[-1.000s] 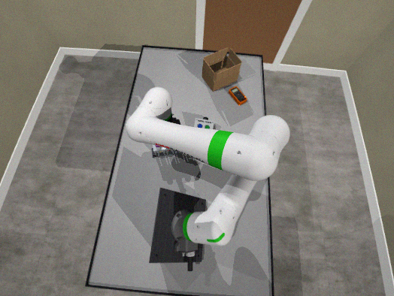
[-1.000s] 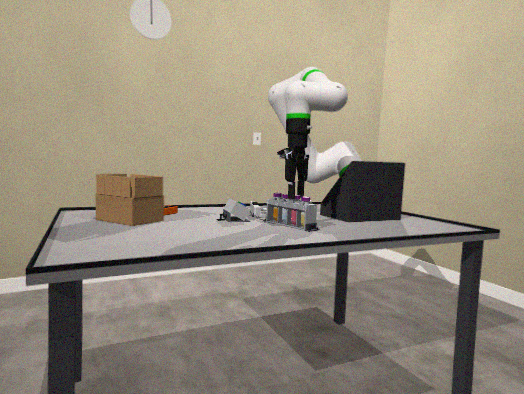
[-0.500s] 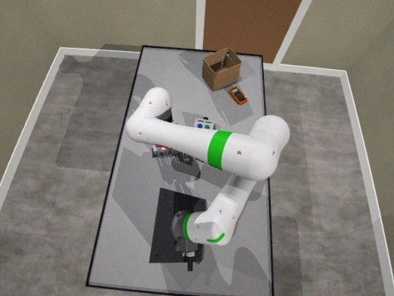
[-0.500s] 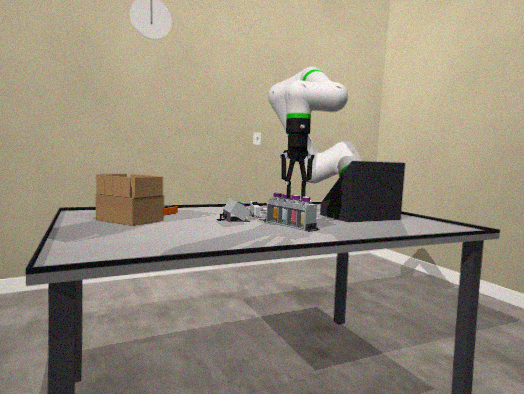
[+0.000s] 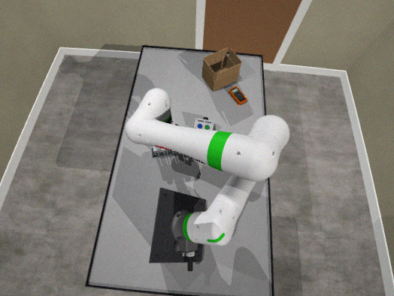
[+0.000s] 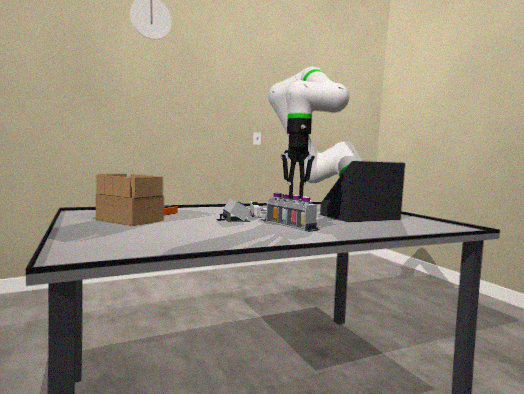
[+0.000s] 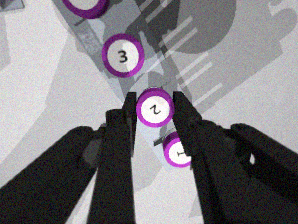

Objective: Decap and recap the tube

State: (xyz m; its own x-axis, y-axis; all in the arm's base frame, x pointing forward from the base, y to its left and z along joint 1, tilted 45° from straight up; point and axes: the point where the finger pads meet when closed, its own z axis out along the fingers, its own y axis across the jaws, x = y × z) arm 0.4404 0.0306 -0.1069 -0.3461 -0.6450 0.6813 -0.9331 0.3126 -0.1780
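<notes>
Now: hand 30 mm above the purple cap marked 2. From my hand the other things lie so: cap 1: 50 mm to the left, 30 mm below, 10 mm behind; cap 3: 50 mm to the right, 30 mm below, 10 mm ahead; cap 4: 100 mm to the right, 30 mm below, 20 mm ahead.
</notes>
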